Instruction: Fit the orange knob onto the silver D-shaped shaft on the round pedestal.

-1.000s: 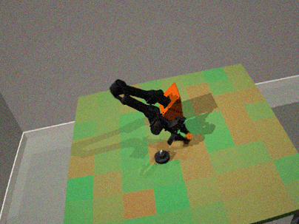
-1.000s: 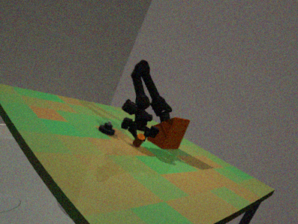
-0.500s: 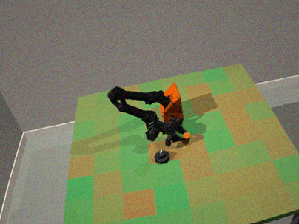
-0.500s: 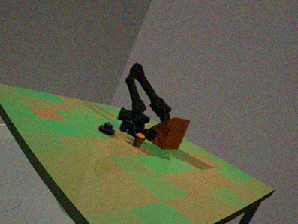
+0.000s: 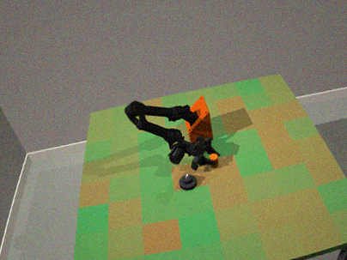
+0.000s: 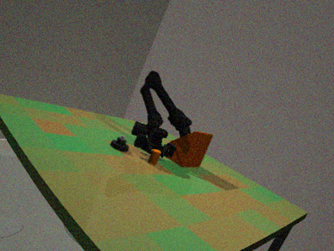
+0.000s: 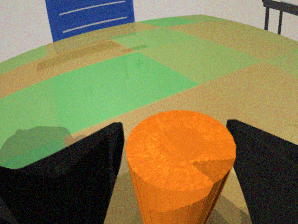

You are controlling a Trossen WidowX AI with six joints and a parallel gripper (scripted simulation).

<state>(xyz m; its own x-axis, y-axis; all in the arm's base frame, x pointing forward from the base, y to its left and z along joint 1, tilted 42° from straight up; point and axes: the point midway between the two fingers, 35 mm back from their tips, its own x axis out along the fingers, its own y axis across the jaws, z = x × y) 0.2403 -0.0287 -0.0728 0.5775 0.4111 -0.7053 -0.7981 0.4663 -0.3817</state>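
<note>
The orange knob is 1 cm behind my gripper tip and 2 cm to the right of it. The rest, counted from my gripper tip: round pedestal 6 cm ahead, 17 cm to the right, 2 cm below.
</note>
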